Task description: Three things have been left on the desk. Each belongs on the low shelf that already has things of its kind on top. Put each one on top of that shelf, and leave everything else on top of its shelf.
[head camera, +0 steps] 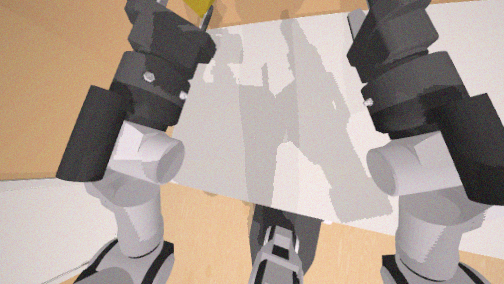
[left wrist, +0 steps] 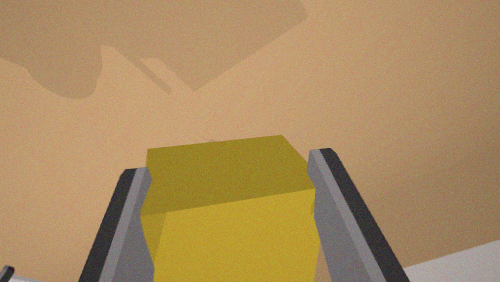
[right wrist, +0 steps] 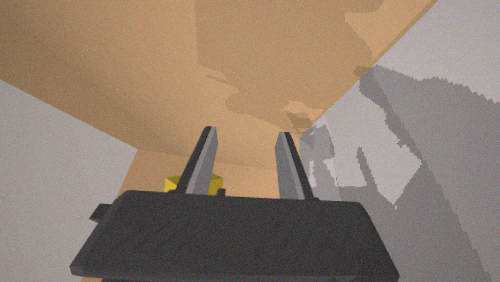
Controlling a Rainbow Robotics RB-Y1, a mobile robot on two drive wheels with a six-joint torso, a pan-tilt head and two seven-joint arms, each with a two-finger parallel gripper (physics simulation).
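Places are measured from the robot's base along level axes (x down, y back, z left), in metres.
Where they show: left gripper, between the fingertips: (left wrist: 231,175) (right wrist: 213,186); right gripper, between the fingertips: (right wrist: 247,137).
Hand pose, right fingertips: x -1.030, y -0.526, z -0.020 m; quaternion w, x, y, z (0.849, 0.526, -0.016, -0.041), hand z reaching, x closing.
After its pixels a point has its place.
A yellow block (head camera: 199,6) @[x -1.092, y -0.455, z 0.209 m] (left wrist: 235,175) @[x -1.091, y -0.481, z 0.236 m] (right wrist: 216,185) @[x -1.079, y -0.485, z 0.198 m] is held between the fingers of my left gripper (left wrist: 231,175) @[x -1.090, y -0.482, z 0.235 m]. In the left wrist view the block is over the wood-coloured floor. In the head camera view it shows in part at the top edge, and in the right wrist view it is partly hidden behind a finger. My right gripper (right wrist: 247,137) @[x -1.030, y -0.526, z -0.020 m] has its fingers apart with nothing between them. The white desk top (head camera: 215,135) @[x -0.721, y -0.298, z 0.356 m] (right wrist: 450,150) @[x -0.721, y -0.581, z 0.042 m] lies between and below my arms. The low shelves with their things do not show clearly in any view.
The wood-coloured floor (head camera: 50,100) (left wrist: 400,75) (right wrist: 125,75) @[x -1.575, y -0.860, z 0.373 m] shows beyond the desk edge. A pale surface (left wrist: 470,260) @[x -2.438, y -0.833, z 0.123 m] shows at the lower right of the left wrist view. Another pale surface (right wrist: 40,175) @[x -2.438, y -0.356, z 0.965 m] is at the left of the right wrist view. Arm shadows cross the desk.
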